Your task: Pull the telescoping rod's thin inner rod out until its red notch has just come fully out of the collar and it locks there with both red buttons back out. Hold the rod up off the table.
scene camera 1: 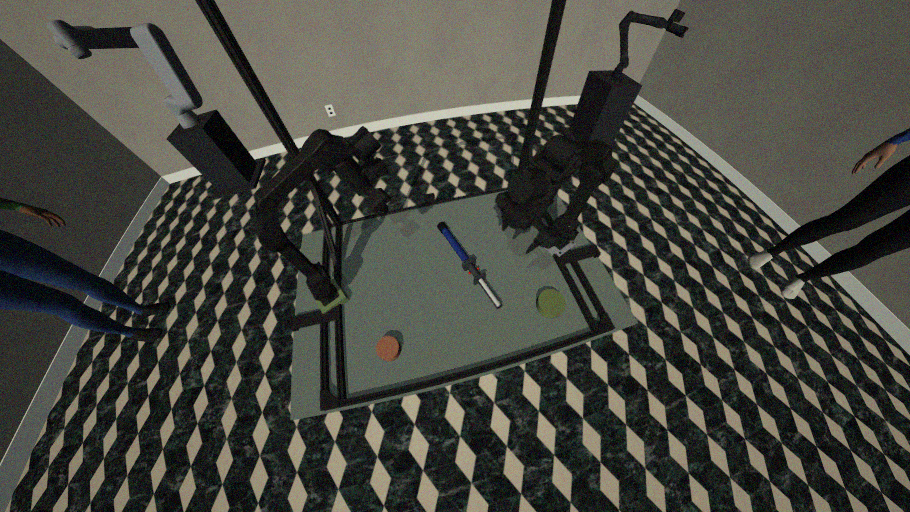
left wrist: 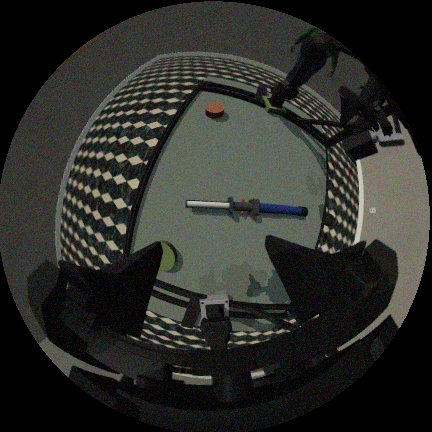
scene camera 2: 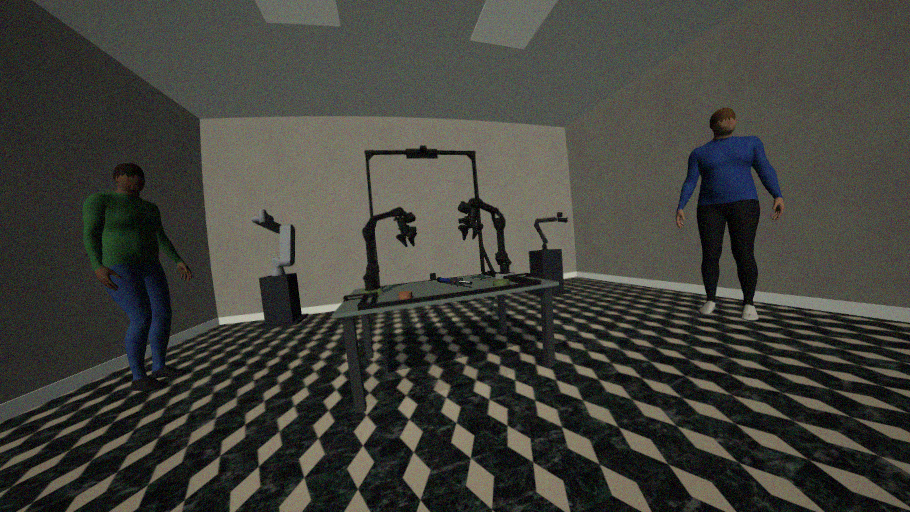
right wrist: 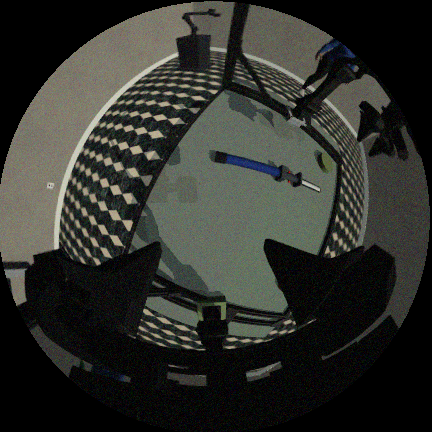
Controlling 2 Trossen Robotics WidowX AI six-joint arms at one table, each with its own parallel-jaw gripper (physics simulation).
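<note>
The telescoping rod lies on the table, with a blue grip at one end, a dark collar in the middle and the pale thin inner rod at the other. Small red spots show on both sides of the collar; no red notch can be made out. My left gripper is open and empty above the table, right of the rod in scene camera 1. My right gripper is open and empty, raised to the rod's left.
An orange disc lies near the table's front left. A green disc lies right of the inner rod in scene camera 1. Dark frame bars border the table, with upright posts at the back.
</note>
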